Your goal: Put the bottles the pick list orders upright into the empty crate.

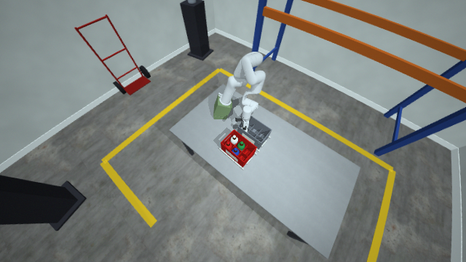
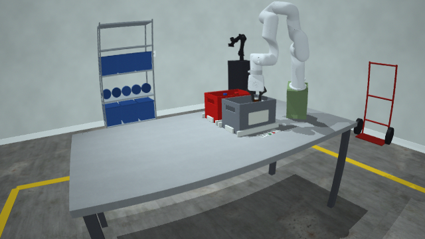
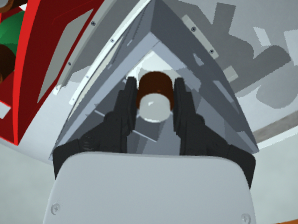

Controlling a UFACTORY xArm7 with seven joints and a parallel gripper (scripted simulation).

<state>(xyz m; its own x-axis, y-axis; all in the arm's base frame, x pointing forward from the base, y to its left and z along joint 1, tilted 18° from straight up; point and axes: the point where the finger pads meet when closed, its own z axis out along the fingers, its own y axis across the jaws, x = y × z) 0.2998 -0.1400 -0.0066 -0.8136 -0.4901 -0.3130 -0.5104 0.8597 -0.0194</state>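
Now: hand 7 cm above the white-label bottle. The rest, counted from my hand: red crate 20 cm to the right, 8 cm below, 4 cm ahead; grey crate 10 cm ahead, 8 cm below, 3 cm to the left; green-labelled bottle 16 cm to the right, 7 cm below, 6 cm ahead.
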